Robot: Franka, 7 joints.
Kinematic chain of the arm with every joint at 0, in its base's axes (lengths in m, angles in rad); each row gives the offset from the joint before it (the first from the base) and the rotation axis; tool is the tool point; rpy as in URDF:
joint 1: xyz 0 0 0.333 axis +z
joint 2: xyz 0 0 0 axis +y
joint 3: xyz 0 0 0.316 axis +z
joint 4: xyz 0.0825 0 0 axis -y
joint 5: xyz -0.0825 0 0.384 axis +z
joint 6: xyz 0 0 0 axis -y
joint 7: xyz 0.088 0 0 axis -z
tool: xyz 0 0 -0.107 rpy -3.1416 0 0
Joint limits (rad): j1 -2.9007..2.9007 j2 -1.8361..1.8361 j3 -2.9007..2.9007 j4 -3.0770..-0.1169 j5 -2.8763..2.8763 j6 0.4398..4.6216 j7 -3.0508..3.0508
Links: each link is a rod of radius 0.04 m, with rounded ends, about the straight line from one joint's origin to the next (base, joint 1, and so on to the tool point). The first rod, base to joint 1, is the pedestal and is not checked.
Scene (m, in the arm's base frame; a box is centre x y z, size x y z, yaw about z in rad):
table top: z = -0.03
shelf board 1: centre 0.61 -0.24 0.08 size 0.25 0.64 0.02 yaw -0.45
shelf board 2: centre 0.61 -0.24 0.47 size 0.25 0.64 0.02 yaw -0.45
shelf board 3: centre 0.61 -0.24 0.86 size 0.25 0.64 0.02 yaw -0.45
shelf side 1: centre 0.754 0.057 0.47 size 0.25 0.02 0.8 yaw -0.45
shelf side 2: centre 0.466 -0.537 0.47 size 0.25 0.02 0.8 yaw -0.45
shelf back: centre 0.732 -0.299 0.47 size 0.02 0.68 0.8 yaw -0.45
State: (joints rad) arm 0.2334 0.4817 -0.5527 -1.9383 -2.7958 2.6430 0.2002
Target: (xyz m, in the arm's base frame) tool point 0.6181 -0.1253 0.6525
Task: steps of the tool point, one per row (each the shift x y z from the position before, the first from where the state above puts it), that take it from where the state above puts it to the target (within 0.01 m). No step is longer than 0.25 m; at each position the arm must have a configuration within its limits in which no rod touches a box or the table.
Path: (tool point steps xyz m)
1: -0.1028 0.0451 0.0010
2: -0.1126 0.0589 -0.0010
3: 0.0640 0.0263 0.1810
4: -0.0316 0.0172 0.2104
5: 0.0769 -0.0376 0.0086
6: 0.0713 -0.0361 -0.0007
7: 0.0646 -0.0291 -0.0079

